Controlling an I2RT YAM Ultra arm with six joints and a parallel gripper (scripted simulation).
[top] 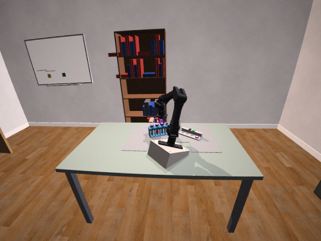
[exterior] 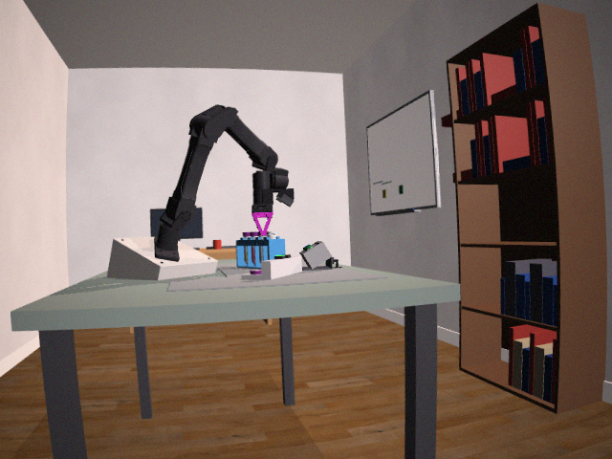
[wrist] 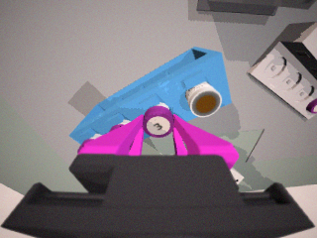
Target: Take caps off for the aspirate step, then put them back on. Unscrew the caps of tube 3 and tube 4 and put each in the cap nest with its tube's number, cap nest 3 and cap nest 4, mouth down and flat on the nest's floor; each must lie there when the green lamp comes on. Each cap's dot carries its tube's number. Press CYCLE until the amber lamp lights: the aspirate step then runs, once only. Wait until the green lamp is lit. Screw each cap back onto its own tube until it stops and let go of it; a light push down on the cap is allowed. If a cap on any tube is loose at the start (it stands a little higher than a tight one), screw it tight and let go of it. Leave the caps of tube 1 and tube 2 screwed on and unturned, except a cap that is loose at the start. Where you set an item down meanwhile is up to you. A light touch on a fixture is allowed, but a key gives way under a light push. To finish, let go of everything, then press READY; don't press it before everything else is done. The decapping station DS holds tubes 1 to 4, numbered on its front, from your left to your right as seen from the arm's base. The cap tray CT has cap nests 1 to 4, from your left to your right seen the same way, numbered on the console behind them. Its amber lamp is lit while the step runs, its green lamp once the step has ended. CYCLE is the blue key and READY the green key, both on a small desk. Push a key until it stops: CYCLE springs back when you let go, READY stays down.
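My hand is 32 cm to the left of the purple cap, 12 cm past it and 10 cm above it. Also, from my hand: grey key desk 14 cm to the right, 11 cm ahead, 6 cm below; then blue cycle key 12 cm to the right, 10 cm ahead, 5 cm below; then green ready key 16 cm to the right, 9 cm ahead, 5 cm below.
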